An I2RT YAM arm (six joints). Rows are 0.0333 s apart.
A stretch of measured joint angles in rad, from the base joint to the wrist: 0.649 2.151 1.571 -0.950 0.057 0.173; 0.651 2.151 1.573 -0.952 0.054 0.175; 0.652 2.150 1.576 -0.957 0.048 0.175; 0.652 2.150 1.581 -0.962 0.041 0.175; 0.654 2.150 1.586 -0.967 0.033 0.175; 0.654 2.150 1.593 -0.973 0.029 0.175; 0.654 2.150 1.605 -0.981 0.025 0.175; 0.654 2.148 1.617 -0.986 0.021 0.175; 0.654 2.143 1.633 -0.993 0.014 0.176; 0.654 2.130 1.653 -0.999 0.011 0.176; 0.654 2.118 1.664 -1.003 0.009 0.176; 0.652 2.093 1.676 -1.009 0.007 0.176; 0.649 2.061 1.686 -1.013 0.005 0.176; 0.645 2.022 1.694 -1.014 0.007 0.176; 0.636 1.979 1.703 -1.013 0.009 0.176; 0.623 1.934 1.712 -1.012 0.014 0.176; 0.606 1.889 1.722 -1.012 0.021 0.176; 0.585 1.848 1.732 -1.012 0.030 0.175; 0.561 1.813 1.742 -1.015 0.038 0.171; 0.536 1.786 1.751 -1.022 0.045 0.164; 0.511 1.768 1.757 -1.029 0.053 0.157; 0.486 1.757 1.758 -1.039 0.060 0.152; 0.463 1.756 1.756 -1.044 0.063 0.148; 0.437 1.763 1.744 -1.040 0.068 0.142
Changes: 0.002 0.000 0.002 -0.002 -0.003 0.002; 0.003 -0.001 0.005 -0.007 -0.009 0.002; 0.003 -0.001 0.010 -0.012 -0.016 0.002; 0.005 -0.001 0.015 -0.017 -0.024 0.002; 0.005 -0.001 0.022 -0.023 -0.028 0.002; 0.005 -0.001 0.034 -0.031 -0.032 0.002; 0.005 -0.003 0.046 -0.036 -0.036 0.002; 0.005 -0.008 0.062 -0.043 -0.043 0.003; 0.005 -0.021 0.082 -0.049 -0.046 0.003; 0.005 -0.033 0.093 -0.053 -0.048 0.003; 0.003 -0.058 0.105 -0.059 -0.050 0.003; 0.000 -0.090 0.115 -0.063 -0.052 0.003; -0.004 -0.129 0.123 -0.064 -0.050 0.003; -0.013 -0.172 0.132 -0.063 -0.048 0.003; -0.026 -0.217 0.141 -0.062 -0.043 0.003; -0.043 -0.262 0.151 -0.062 -0.036 0.003; -0.064 -0.303 0.161 -0.062 -0.027 0.002; -0.088 -0.338 0.171 -0.065 -0.019 -0.002; -0.113 -0.365 0.180 -0.072 -0.012 -0.009; -0.138 -0.383 0.186 -0.079 -0.004 -0.016; -0.163 -0.394 0.187 -0.089 0.003 -0.021; -0.186 -0.395 0.185 -0.094 0.006 -0.025; -0.212 -0.388 0.173 -0.090 0.011 -0.031
